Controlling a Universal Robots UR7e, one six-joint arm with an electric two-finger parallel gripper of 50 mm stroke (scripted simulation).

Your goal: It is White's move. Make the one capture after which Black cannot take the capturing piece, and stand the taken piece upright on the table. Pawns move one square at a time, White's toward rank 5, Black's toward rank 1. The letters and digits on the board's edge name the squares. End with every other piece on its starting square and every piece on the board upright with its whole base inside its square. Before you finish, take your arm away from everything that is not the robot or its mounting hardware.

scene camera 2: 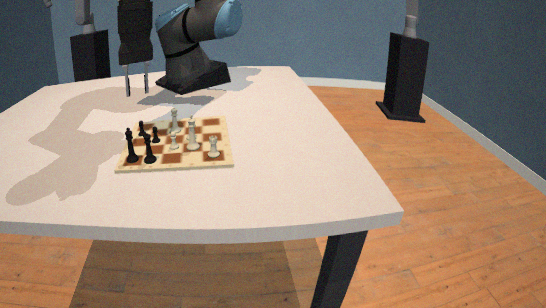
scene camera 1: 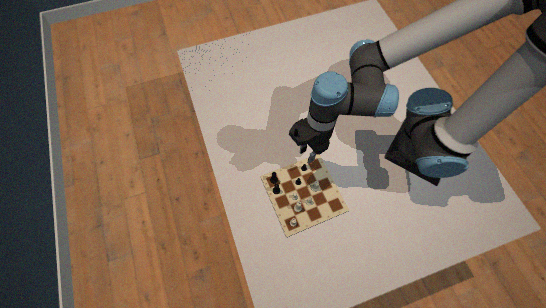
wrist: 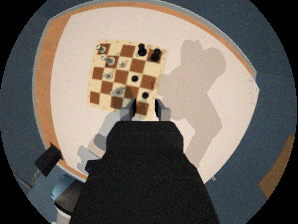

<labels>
chessboard: scene camera 2; scene camera 1; wrist 149, 73
same spot on chessboard: (scene camera 2: 179, 159) = (scene camera 1: 282, 206)
</labels>
